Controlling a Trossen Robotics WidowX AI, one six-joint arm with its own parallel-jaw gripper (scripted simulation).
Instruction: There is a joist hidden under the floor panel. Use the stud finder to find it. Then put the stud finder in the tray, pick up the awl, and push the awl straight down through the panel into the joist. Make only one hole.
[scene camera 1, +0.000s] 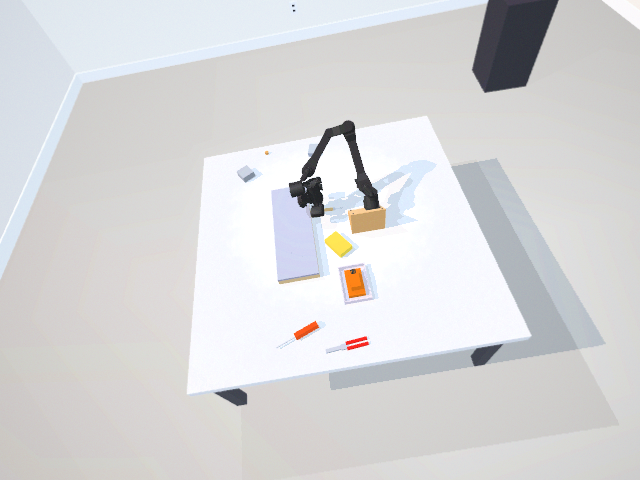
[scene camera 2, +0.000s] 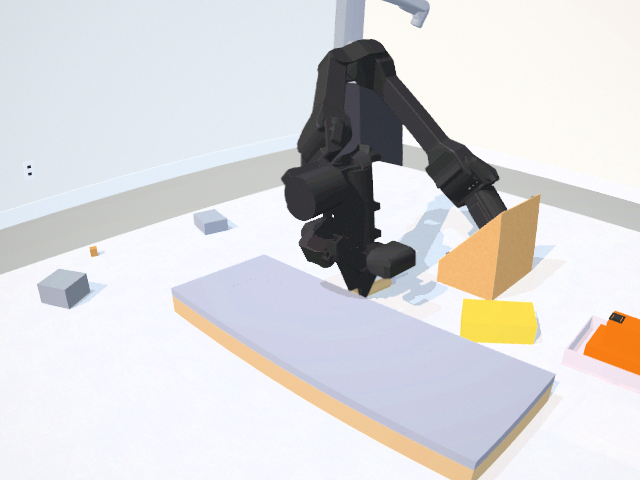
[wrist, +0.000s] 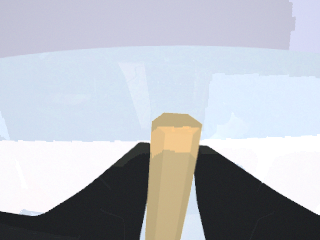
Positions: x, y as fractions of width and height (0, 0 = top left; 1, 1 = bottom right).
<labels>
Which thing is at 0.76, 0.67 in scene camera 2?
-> A yellow block.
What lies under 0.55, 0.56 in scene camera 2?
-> My gripper.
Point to my gripper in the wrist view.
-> At 0.54, 0.64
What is my gripper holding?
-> An awl.
</labels>
